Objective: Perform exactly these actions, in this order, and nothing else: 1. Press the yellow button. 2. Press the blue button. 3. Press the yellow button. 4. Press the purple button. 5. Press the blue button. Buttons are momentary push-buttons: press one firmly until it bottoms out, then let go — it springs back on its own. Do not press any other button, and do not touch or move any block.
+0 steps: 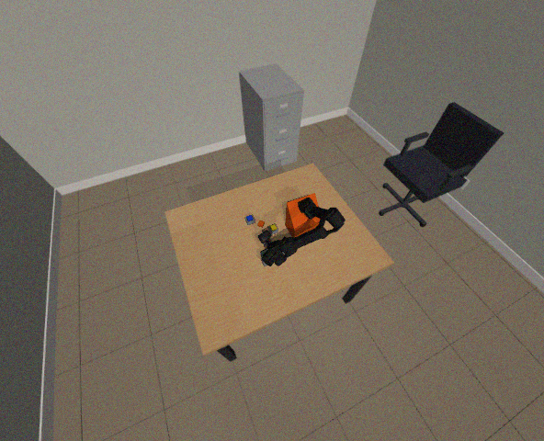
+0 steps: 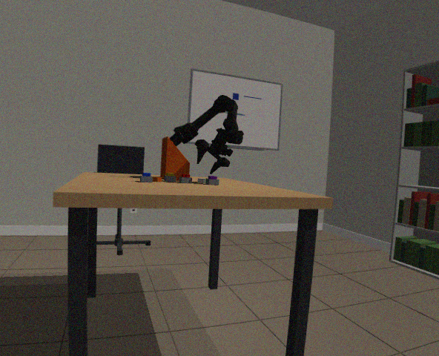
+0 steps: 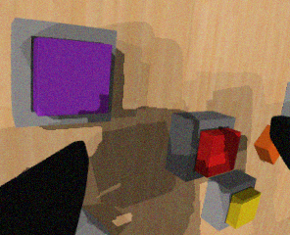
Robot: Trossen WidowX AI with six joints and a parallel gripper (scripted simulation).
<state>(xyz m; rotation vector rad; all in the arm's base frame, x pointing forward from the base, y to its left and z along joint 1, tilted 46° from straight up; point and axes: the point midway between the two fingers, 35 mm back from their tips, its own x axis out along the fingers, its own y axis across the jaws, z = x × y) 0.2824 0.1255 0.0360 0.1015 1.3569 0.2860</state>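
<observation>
Now: gripper tip 4 cm above the purple button, 3 cm to the right of it and 2 cm short of it. The rest, counted from my gripper tip: small pale block (9 cm behind, 6 cm below, 3 cm to the left); then red button (8 cm to the right, 4 cm below, 3 cm behind); then yellow button (13 cm to the right, 11 cm behind, 4 cm below).
</observation>
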